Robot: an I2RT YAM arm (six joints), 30 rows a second.
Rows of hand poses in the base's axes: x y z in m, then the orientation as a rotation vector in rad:
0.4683 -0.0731 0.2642 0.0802 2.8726 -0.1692
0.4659 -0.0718 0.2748 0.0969 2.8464 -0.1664
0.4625 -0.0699 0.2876 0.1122 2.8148 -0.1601
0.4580 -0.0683 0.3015 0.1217 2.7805 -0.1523
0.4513 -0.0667 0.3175 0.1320 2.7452 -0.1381
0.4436 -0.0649 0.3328 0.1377 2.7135 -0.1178
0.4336 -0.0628 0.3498 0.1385 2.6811 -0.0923
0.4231 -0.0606 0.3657 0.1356 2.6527 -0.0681
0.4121 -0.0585 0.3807 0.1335 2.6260 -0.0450
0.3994 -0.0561 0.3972 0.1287 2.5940 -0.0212
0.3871 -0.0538 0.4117 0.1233 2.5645 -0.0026
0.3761 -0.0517 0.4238 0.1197 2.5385 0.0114
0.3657 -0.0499 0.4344 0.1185 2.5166 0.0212
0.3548 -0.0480 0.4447 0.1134 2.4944 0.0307
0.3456 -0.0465 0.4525 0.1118 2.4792 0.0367
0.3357 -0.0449 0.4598 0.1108 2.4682 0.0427
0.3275 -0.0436 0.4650 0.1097 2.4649 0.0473
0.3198 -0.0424 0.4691 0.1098 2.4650 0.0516
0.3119 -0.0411 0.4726 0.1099 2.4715 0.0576
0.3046 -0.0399 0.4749 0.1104 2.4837 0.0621
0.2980 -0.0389 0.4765 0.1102 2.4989 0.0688
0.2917 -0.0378 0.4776 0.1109 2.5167 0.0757
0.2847 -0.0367 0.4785 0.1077 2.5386 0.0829
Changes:
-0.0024 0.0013 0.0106 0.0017 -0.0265 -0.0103
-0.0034 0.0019 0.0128 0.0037 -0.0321 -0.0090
-0.0045 0.0016 0.0139 0.0039 -0.0348 -0.0050
-0.0067 0.0016 0.0160 0.0085 -0.0362 -0.0048
-0.0077 0.0018 0.0153 0.0126 -0.0330 -0.0009
-0.0100 0.0021 0.0170 0.0157 -0.0340 0.0034
-0.0105 0.0022 0.0159 0.0148 -0.0299 0.0058
-0.0110 0.0021 0.0150 0.0145 -0.0279 0.0052
-0.0127 0.0024 0.0165 0.0144 -0.0332 0.0072
-0.0123 0.0023 0.0145 0.0109 -0.0304 0.0068
-0.0110 0.0021 0.0121 0.0083 -0.0266 0.0047
-0.0104 0.0018 0.0106 0.0061 -0.0222 0.0022
-0.0109 0.0019 0.0103 0.0050 -0.0226 0.0050
-0.0092 0.0015 0.0078 0.0036 -0.0154 0.0020
-0.0099 0.0016 0.0073 0.0038 -0.0111 0.0017
-0.0082 0.0013 0.0052 0.0030 -0.0034 0.0018
-0.0077 0.0012 0.0041 0.0031 0.0000 0.0010
-0.0079 0.0013 0.0035 0.0045 0.0064 0.0018
-0.0073 0.0012 0.0023 0.0036 0.0121 0.0014
-0.0066 0.0010 0.0016 0.0050 0.0151 0.0026
-0.0063 0.0011 0.0011 0.0054 0.0177 0.0021
-0.0070 0.0011 0.0009 0.0047 0.0216 0.0051

